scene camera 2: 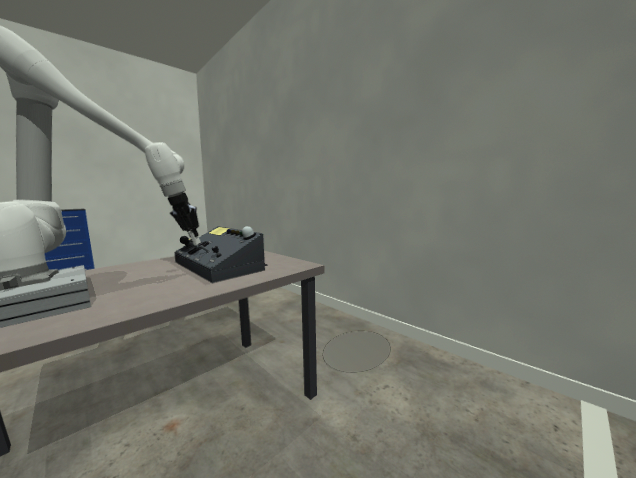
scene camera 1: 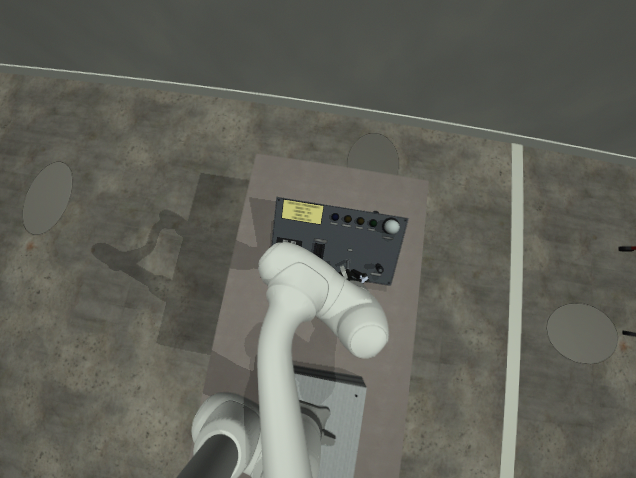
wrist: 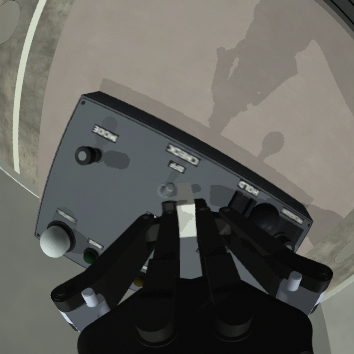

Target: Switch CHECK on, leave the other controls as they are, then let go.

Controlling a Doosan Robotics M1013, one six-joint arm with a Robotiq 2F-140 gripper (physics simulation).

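Places are measured from the arm's base along level axes (x ahead, y left, z up), in centimetres.
Pixels of known places: gripper, between the fingertips: (scene camera 2: 197,243) (scene camera 1: 343,269) (wrist: 184,194); arm's base, origin of its link: (scene camera 2: 20,282).
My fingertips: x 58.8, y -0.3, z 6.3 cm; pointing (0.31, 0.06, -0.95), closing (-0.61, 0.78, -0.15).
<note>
For each thing: its middle in the pictures, then the offset to it from my fingertips. "pt": a spot on its surface instead.
- dark control box, middle of its body: (wrist: 181,227) (scene camera 1: 335,243) (scene camera 2: 215,249) dx +9.5, dy +5.1, dz -5.0 cm
- CHECK toggle, middle of its body: (wrist: 166,189) dx +2.3, dy -1.6, dz -2.3 cm
- MODE knob, middle of its body: (wrist: 85,155) (scene camera 1: 379,269) dx +3.8, dy -13.6, dz -1.1 cm
- lever's black ball, middle of its body: (wrist: 263,218) (scene camera 2: 184,239) dx -3.8, dy +9.8, dz +1.0 cm
- white dome, a spot on its surface: (wrist: 55,241) (scene camera 1: 389,232) pt dx +16.9, dy -12.2, dz +5.5 cm
- yellow label, a spot on its surface: (scene camera 1: 302,211) (scene camera 2: 219,230) pt dx +16.9, dy +20.5, dz +2.7 cm
The dark control box (scene camera 1: 334,236) (scene camera 2: 239,258) (wrist: 120,195) stands on the table. The CHECK toggle (wrist: 166,189) shows in the wrist view as a small grey rounded tip below the CHECK and OFF labels. Its lean is hard to tell, and its ON label is largely hidden by the gripper. My gripper (wrist: 184,194) (scene camera 2: 193,238) is shut and empty. Its pale fingertips are low over the panel, close beside the toggle, to its right in the wrist view. Whether they touch it is unclear. In scene camera 1 the arm partly covers the box's front.
The MODE knob (wrist: 87,155) (scene camera 1: 379,268) is left of the toggle in the wrist view. The HOLD lever's black ball (wrist: 264,216) (scene camera 2: 184,240) is right of the fingers. A white dome (wrist: 55,241) (scene camera 1: 391,226) (scene camera 2: 247,231), lamps and a yellow label (scene camera 1: 302,211) (scene camera 2: 219,230) are at the back.
</note>
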